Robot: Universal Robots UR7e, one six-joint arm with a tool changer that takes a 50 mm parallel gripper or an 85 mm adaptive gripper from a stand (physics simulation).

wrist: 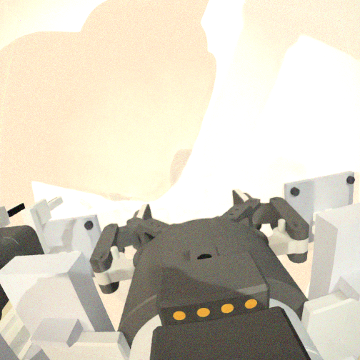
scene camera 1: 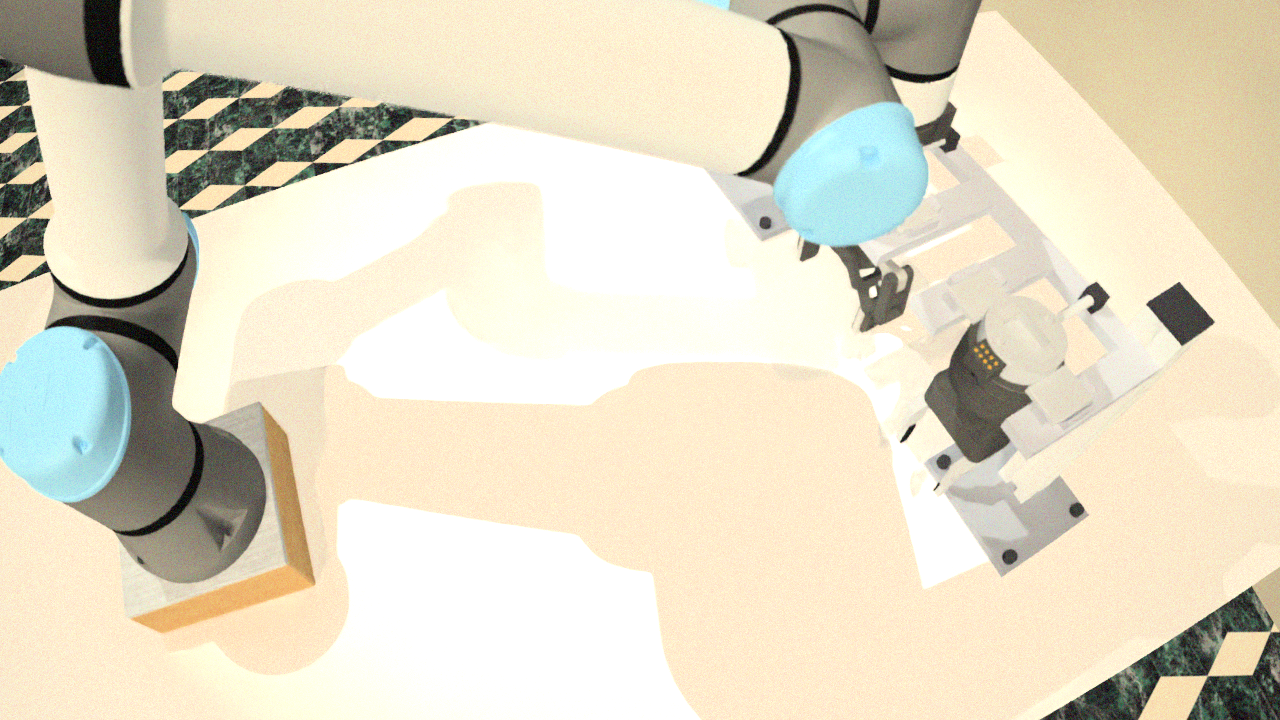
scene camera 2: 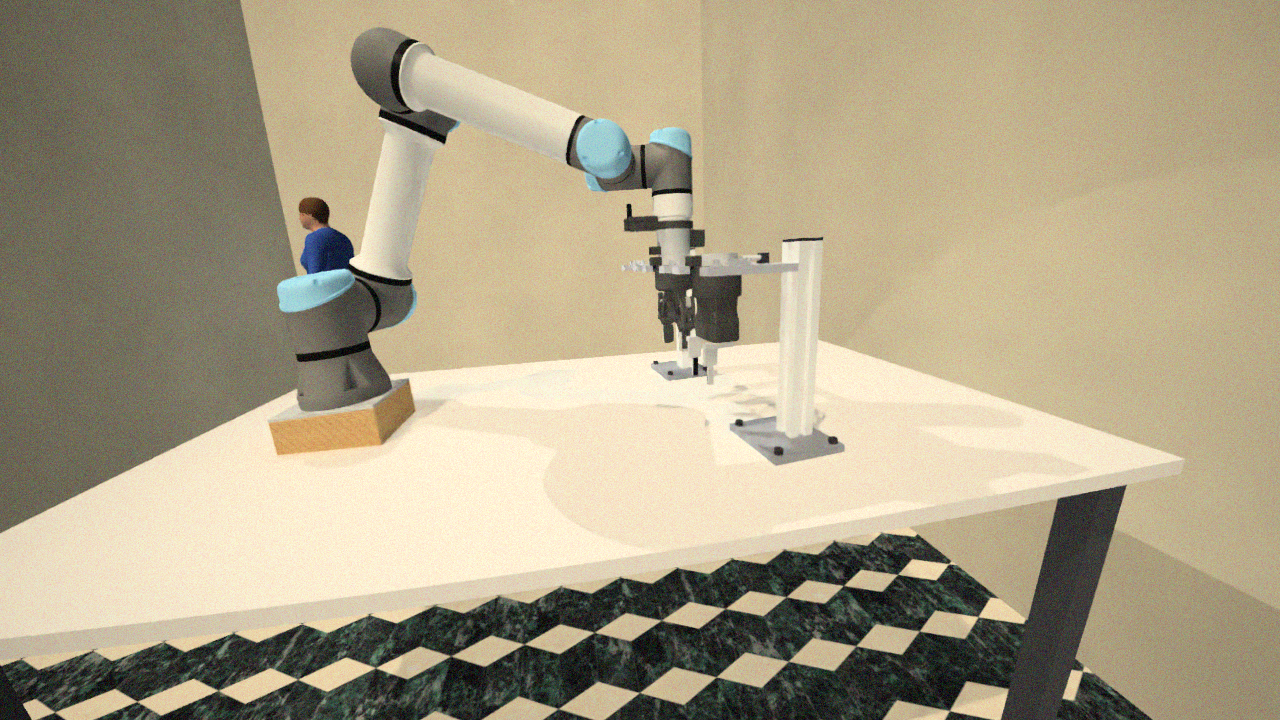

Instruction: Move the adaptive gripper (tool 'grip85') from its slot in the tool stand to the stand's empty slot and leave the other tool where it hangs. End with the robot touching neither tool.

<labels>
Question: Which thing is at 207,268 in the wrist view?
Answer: An adaptive gripper.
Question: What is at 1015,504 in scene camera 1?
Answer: A tool stand.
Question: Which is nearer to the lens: the parallel gripper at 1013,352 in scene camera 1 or the adaptive gripper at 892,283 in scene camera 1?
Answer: The parallel gripper.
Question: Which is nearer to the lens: the parallel gripper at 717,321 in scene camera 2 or the adaptive gripper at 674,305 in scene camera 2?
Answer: The parallel gripper.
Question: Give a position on a tool stand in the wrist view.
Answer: At 55,296
</labels>
